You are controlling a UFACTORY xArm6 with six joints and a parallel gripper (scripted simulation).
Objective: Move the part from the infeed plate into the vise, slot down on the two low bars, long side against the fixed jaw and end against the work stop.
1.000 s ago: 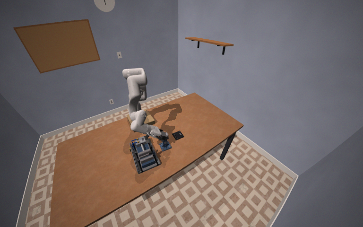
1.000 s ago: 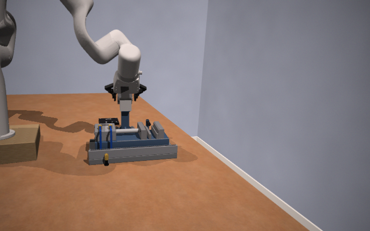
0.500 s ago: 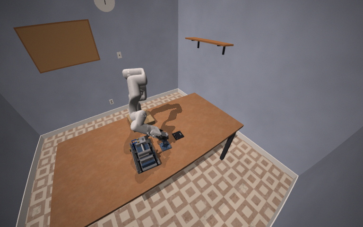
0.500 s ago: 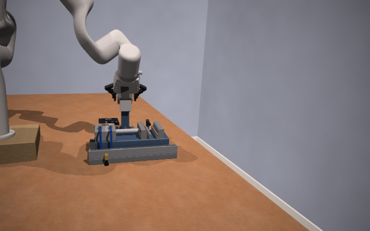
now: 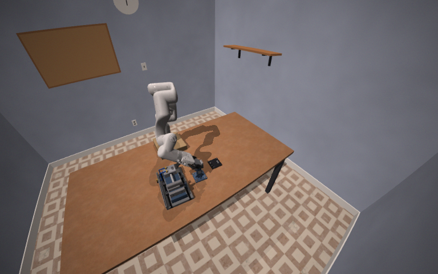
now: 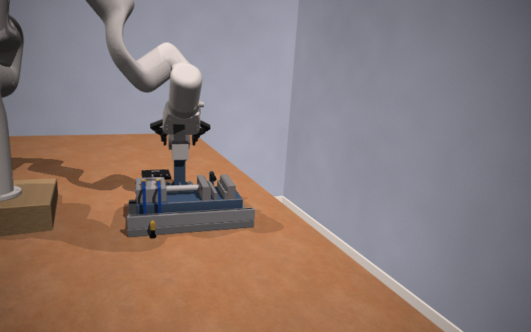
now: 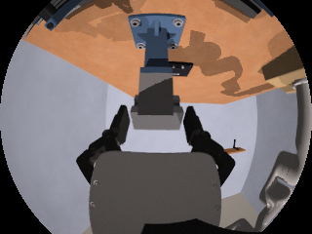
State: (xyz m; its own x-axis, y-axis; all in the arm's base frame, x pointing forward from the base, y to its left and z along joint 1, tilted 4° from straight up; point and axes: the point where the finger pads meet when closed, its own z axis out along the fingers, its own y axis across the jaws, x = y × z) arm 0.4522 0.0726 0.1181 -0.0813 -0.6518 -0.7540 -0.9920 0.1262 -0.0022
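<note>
Now: hand 10 mm above the part. Also, from my hand: white cylinder rod: 30 mm behind, 180 mm to the right, 90 mm below; then post: 10 mm to the left, 110 mm below; then black work stop: 60 mm ahead, 150 mm to the right, 80 mm below.
</note>
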